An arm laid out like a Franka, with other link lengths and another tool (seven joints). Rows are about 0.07 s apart.
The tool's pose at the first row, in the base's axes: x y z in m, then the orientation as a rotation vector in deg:
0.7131, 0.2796, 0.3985, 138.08, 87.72, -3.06
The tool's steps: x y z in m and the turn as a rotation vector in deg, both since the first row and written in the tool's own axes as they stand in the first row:
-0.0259, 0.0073, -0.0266, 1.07, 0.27, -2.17
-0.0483, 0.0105, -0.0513, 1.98, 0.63, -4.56
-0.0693, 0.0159, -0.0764, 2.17, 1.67, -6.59
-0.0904, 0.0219, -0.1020, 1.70, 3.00, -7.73
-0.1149, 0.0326, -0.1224, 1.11, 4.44, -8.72
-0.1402, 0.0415, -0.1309, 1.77, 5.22, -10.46
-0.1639, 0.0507, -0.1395, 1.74, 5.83, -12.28
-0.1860, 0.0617, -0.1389, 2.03, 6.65, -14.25
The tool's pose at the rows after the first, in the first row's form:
0.7051, 0.2607, 0.4303, 137.34, 90.82, -4.02
0.6952, 0.2461, 0.4588, 136.28, 94.17, -4.80
0.6879, 0.2319, 0.4878, 135.16, 97.13, -4.11
0.6809, 0.2175, 0.5175, 134.33, 98.91, -2.36
0.6773, 0.1970, 0.5439, 133.55, 100.51, -0.35
0.6732, 0.1733, 0.5586, 132.82, 103.16, -0.27
0.6701, 0.1510, 0.5732, 131.39, 105.54, 0.13
0.6703, 0.1270, 0.5790, 130.09, 108.32, 0.50

